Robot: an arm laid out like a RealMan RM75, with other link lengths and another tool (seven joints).
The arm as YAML. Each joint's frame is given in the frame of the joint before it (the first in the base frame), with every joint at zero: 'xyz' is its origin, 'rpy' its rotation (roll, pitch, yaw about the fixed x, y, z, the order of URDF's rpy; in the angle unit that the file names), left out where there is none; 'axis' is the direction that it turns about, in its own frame. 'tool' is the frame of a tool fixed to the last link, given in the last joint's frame.
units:
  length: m
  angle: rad
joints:
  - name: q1
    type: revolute
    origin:
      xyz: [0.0, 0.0, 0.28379]
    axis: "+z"
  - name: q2
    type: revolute
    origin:
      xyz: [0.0, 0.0, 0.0]
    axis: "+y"
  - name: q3
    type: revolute
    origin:
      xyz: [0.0, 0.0, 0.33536]
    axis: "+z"
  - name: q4
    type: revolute
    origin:
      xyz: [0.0, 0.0, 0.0]
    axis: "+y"
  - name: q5
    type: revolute
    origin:
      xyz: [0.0, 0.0, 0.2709]
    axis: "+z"
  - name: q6
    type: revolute
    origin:
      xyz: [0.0, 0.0, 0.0]
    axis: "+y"
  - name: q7
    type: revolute
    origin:
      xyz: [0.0, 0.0, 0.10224]
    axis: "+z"
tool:
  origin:
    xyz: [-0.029, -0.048, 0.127]
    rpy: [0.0, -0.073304, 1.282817]
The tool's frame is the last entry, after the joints.
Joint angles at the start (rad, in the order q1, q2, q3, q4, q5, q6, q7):
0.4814 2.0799 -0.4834 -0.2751 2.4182 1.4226 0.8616
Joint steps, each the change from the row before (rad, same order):
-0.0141 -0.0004 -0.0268 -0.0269 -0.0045 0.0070 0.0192
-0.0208 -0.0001 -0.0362 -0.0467 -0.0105 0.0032 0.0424
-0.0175 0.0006 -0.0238 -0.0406 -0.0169 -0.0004 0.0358
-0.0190 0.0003 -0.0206 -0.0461 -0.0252 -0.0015 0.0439
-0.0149 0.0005 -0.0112 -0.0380 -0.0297 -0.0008 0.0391
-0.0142 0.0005 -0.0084 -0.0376 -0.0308 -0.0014 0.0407
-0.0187 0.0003 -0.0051 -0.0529 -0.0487 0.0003 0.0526
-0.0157 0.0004 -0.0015 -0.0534 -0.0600 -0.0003 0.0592
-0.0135 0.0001 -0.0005 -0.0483 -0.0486 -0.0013 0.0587
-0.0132 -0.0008 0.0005 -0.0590 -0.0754 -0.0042 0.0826
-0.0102 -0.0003 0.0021 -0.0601 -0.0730 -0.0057 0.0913
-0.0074 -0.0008 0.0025 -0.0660 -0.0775 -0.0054 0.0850
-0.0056 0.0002 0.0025 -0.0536 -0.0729 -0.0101 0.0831
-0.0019 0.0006 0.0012 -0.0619 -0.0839 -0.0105 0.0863
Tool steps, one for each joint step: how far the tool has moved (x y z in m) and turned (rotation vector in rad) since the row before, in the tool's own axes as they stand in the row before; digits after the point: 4 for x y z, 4 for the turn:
-0.0021 -0.0046 -0.0019 0.0032 -0.0308 -0.0026
-0.0027 -0.0074 -0.0017 0.0018 -0.0446 0.0069
-0.0025 -0.0052 -0.0017 -0.0040 -0.0366 0.0051
-0.0027 -0.0058 -0.0019 -0.0078 -0.0403 0.0078
-0.0030 -0.0041 -0.0019 -0.0110 -0.0350 0.0079
-0.0027 -0.0039 -0.0019 -0.0127 -0.0324 0.0092
-0.0033 -0.0053 -0.0030 -0.0206 -0.0443 0.0056
-0.0046 -0.0038 -0.0026 -0.0301 -0.0478 0.0097
-0.0029 -0.0043 -0.0022 -0.0263 -0.0357 0.0134
-0.0046 -0.0025 -0.0023 -0.0492 -0.0469 0.0240
-0.0035 -0.0032 -0.0013 -0.0503 -0.0380 0.0307
-0.0029 -0.0033 -0.0004 -0.0569 -0.0351 0.0164
-0.0014 -0.0004 -0.0008 -0.0589 -0.0182 0.0261
-0.0014 -0.0004 0.0008 -0.0687 -0.0168 0.0184

